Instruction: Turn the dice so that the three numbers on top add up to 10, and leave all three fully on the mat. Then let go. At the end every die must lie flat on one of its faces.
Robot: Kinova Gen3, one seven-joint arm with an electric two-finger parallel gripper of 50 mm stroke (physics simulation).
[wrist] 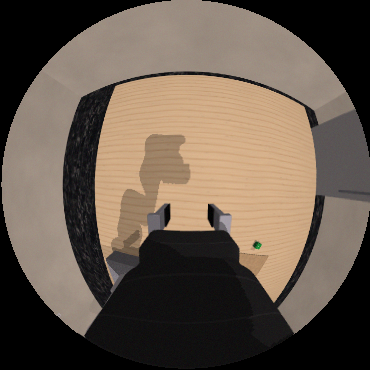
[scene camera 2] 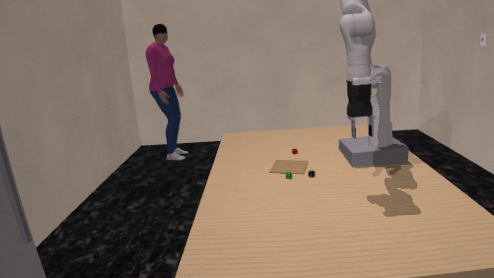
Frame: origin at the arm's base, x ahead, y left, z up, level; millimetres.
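Seen in the pictures: gripper, fingertip midpoint: (wrist: 188, 211) (scene camera 2: 362, 136); arm's base, origin of the base link: (scene camera 2: 379, 144).
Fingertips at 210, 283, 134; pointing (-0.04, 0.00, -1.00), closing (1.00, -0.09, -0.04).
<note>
Offsets run from my fingertips to a thing's top centre, as dx, dy, dz. Level surfaces: height alone.
A tan mat {+182, -297, -193} (scene camera 2: 289, 166) (wrist: 254, 261) lies on the table. A red die {+119, -458, -177} (scene camera 2: 294, 151) lies behind the mat, apart from it. A green die {+208, -188, -177} (scene camera 2: 288, 175) (wrist: 257, 245) lies at the mat's front edge in the scene view; in the wrist view a strip of table shows between them. A black die {+121, -179, -177} (scene camera 2: 311, 173) lies to the right of the mat's front corner. The pips are too small to read. My gripper (scene camera 2: 361, 129) (wrist: 188, 211) is open and empty, high above the table, to the right of the mat and dice in the scene view. The red and black dice do not show in the wrist view.
The robot's grey base block (scene camera 2: 357, 154) (wrist: 122, 264) stands at the right of the wooden table {dz -197} (scene camera 2: 320, 225) (wrist: 240, 130). The arm's shadow falls on the table. A person (scene camera 2: 162, 75) stands behind the table at the left. A grey cabinet-like object (scene camera 2: 15, 210) (wrist: 345, 155) stands beside the table.
</note>
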